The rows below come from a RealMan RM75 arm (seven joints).
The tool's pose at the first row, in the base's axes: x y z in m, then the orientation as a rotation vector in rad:
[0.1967 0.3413 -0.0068 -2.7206 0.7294 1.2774]
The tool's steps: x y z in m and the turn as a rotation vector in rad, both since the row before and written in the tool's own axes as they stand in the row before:
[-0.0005 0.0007 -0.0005 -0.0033 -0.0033 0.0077]
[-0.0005 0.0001 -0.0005 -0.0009 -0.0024 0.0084]
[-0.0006 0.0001 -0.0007 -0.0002 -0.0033 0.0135]
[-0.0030 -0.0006 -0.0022 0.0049 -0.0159 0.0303]
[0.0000 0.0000 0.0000 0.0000 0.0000 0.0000]
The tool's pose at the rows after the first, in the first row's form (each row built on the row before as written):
[0.1965 0.3408 -0.0060 -2.7203 0.7389 1.2855]
[0.1965 0.3408 -0.0053 -2.7188 0.7505 1.2909]
[0.1966 0.3408 -0.0044 -2.7158 0.7698 1.2979]
[0.1969 0.3421 -0.0009 -2.6970 0.8147 1.3201]
[0.1969 0.3421 -0.0009 -2.6970 0.8147 1.3201]

